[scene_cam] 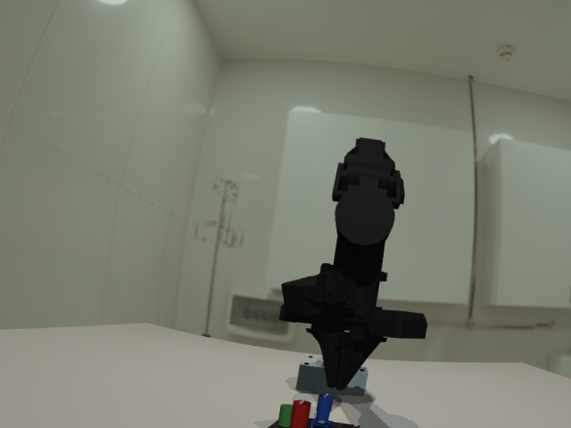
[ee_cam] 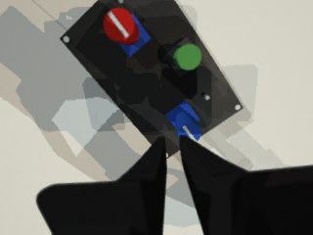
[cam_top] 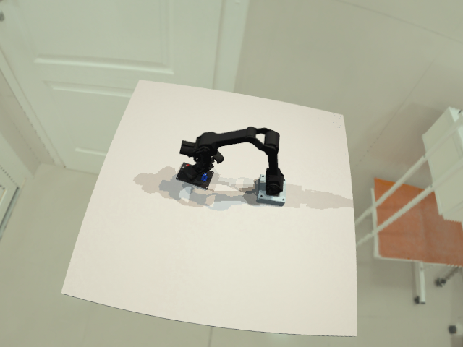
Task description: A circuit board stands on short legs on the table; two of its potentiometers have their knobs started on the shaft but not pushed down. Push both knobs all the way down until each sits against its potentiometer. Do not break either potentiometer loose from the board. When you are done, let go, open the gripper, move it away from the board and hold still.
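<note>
The blue knob is 3 cm below my gripper tip, 1 cm to the right of it and 1 cm behind it. From my gripper tip the other things lie so: red knob 7 cm ahead, 3 cm to the right, 2 cm below.
</note>
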